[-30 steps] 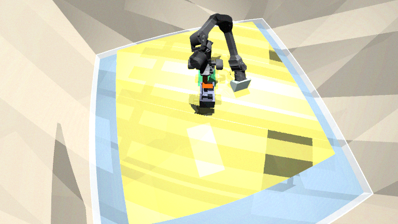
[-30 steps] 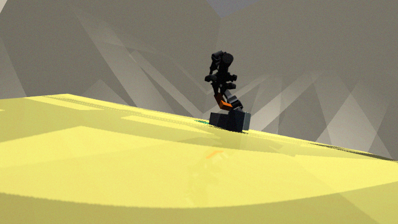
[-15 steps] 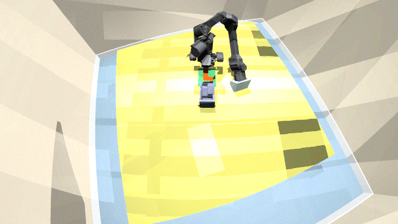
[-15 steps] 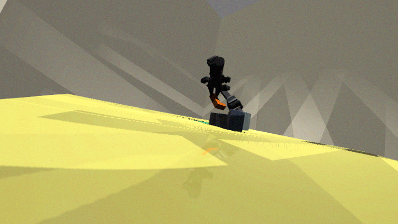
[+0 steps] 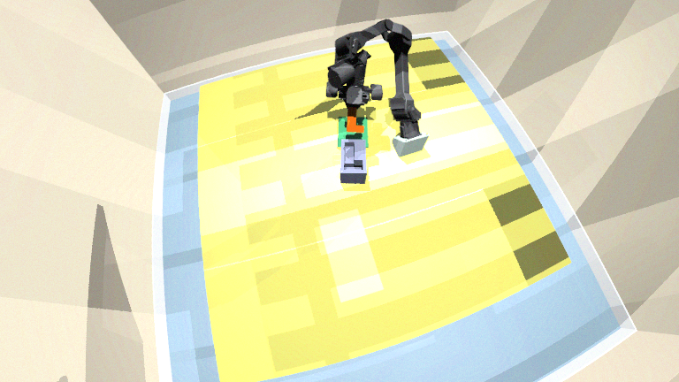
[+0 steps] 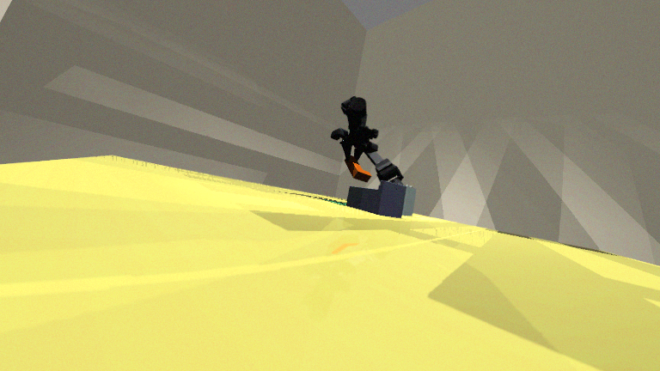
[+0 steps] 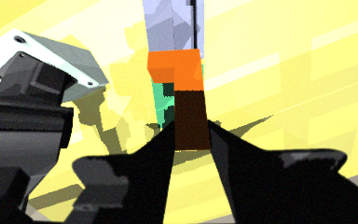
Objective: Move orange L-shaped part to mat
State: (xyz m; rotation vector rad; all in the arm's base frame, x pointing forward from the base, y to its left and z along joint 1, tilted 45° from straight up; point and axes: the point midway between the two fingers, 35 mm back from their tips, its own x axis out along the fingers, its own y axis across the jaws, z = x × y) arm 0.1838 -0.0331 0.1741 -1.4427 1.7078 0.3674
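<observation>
My gripper tip is 40 mm to the right of the orange L-shaped part and 30 mm above it. Also, from my gripper tip: green mat 170 mm below, 10 mm behind.
</observation>
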